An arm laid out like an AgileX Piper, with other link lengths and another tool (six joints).
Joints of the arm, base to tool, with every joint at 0 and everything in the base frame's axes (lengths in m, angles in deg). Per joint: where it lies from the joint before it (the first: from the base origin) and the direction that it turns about. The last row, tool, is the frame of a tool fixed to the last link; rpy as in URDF.
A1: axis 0 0 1 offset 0.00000 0.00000 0.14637
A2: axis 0 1 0 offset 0.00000 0.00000 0.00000
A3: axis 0 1 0 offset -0.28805 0.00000 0.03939
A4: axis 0.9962 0 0.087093 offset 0.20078 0.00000 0.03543
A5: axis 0 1 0 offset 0.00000 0.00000 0.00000
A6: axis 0.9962 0 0.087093 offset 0.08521 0.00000 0.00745
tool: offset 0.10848 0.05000 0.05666 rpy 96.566 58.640 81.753
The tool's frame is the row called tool.
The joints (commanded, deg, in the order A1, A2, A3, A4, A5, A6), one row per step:
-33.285, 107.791, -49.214, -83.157, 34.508, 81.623
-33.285, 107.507, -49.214, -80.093, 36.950, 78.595
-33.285, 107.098, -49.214, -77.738, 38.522, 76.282
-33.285, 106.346, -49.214, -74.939, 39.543, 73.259
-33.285, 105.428, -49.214, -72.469, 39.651, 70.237
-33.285, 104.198, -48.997, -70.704, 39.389, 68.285
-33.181, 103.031, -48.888, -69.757, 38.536, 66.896
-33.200, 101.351, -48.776, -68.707, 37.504, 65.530
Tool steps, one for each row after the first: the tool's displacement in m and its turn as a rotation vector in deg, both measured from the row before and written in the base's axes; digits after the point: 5 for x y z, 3 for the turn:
-0.01028, -0.00237, -0.00131, -0.148, 2.276, -1.771
-0.00716, -0.00064, -0.00012, 0.119, 1.456, -1.183
-0.00597, 0.00162, 0.00064, 0.604, 1.205, -0.687
-0.00266, 0.00348, 0.00141, 0.887, 0.567, 0.160
-0.00141, 0.00351, 0.00380, 0.597, -0.293, 0.205
0.00222, 0.00381, 0.00494, 0.341, -0.850, 0.916
0.00222, 0.00357, 0.00831, 0.148, -1.467, 0.840

